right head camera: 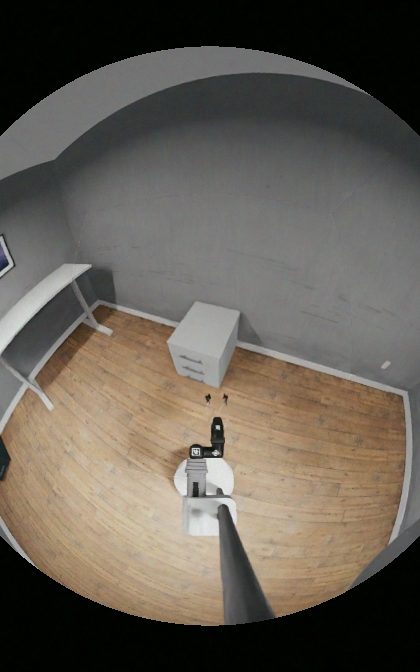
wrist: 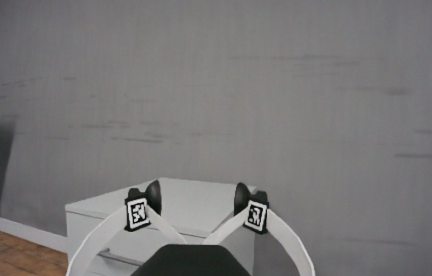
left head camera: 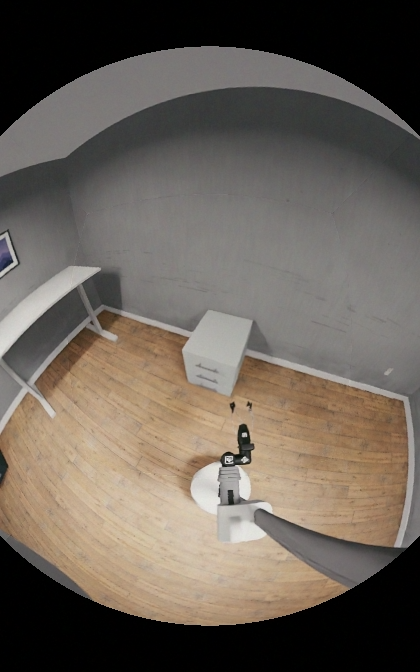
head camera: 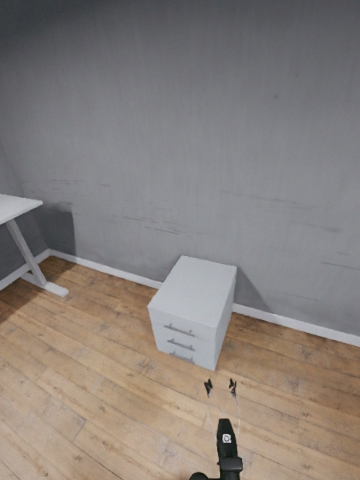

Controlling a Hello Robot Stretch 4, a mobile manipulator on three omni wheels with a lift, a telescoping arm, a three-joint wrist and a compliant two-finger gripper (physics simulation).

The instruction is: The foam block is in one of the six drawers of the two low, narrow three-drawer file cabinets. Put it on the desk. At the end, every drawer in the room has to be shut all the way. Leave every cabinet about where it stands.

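Note:
A light grey three-drawer file cabinet (head camera: 192,292) (left head camera: 218,332) (right head camera: 205,325) (wrist: 200,202) stands against the wall, its visible drawers flush with its front. My gripper (head camera: 220,387) (left head camera: 241,406) (right head camera: 217,399) (wrist: 198,198) is open and empty, in front of the cabinet near its right front corner in the head view. The white desk (head camera: 17,204) (left head camera: 45,296) (right head camera: 42,292) stands at the left. Part of a dark cabinet (left head camera: 2,467) (right head camera: 4,457) shows at the far left edge in both side head views; its drawers cannot be made out. The foam block does not show in these views.
The desk's leg and foot (head camera: 55,288) (left head camera: 107,336) (right head camera: 102,330) stand on the floor left of the grey cabinet. A white skirting board (head camera: 300,327) (left head camera: 320,369) (right head camera: 310,363) runs along the wall. A framed picture (left head camera: 7,254) (right head camera: 5,256) hangs above the desk.

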